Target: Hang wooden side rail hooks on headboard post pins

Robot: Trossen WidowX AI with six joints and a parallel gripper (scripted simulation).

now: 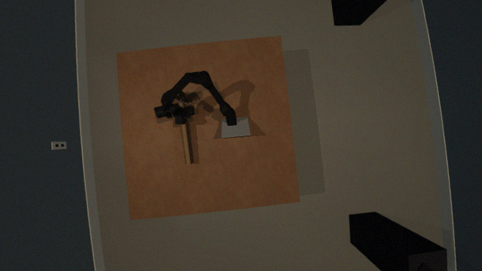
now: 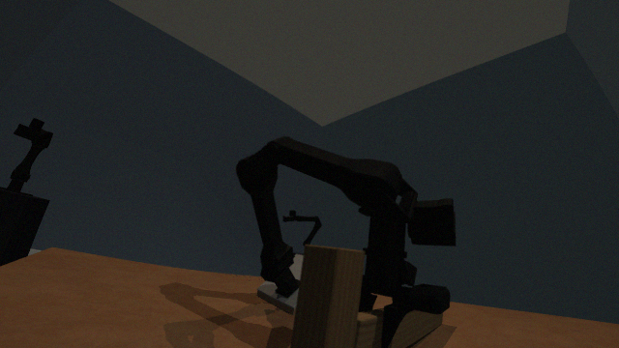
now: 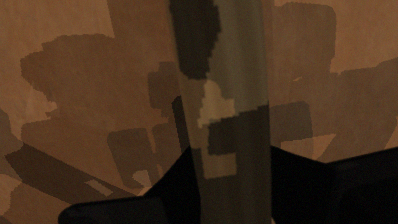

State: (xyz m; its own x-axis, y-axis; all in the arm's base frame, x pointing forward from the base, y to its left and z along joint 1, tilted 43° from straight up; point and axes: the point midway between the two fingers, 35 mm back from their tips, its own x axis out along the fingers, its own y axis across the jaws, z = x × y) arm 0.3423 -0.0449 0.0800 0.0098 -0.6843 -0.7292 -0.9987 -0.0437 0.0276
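The headboard post lies 12 cm to the right of my gripper tip, 4 cm above it and 1 cm ahead of it.
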